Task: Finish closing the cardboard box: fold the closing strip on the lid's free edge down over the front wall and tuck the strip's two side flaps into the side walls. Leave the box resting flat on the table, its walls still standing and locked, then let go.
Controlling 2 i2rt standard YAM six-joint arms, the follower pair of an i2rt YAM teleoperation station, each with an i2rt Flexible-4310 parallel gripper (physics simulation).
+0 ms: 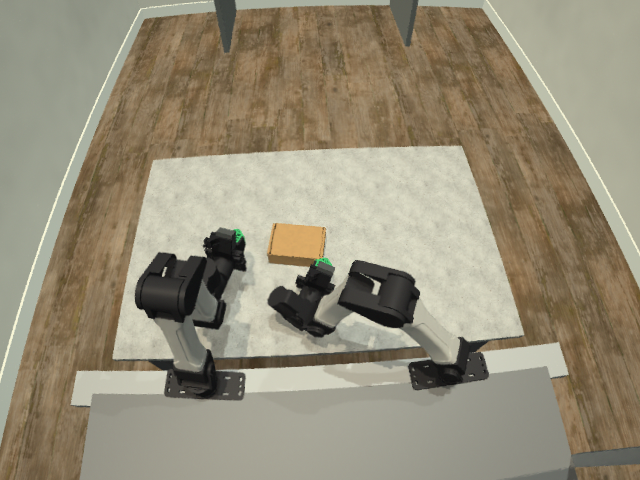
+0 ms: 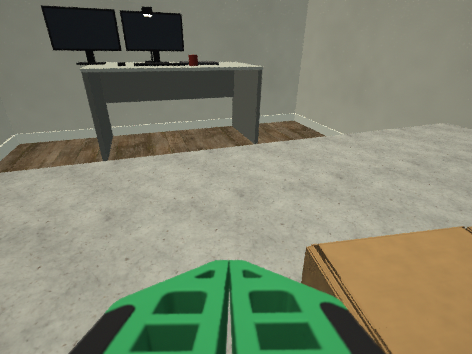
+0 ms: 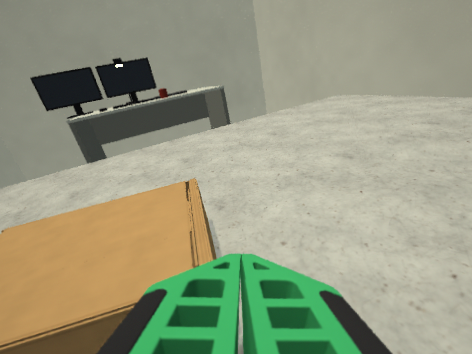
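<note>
The cardboard box point(image 1: 297, 241) point(image 2: 415, 280) point(image 3: 110, 245) rests on the table with its lid lying flat over the top. A front face point(image 1: 289, 259) shows below the lid's near edge; the side flaps themselves cannot be made out. My left gripper point(image 1: 238, 235) point(image 2: 229, 272) is shut and empty, to the left of the box and apart from it. My right gripper point(image 1: 323, 261) point(image 3: 240, 264) is shut and empty, at the box's front right corner; whether it touches the box cannot be told.
The pale table point(image 1: 413, 206) extends around the box. Both arms reach in from the near edge. A desk point(image 2: 170, 85) point(image 3: 155, 125) with two monitors and a red cup point(image 2: 193, 60) point(image 3: 163, 93) stands far beyond the table.
</note>
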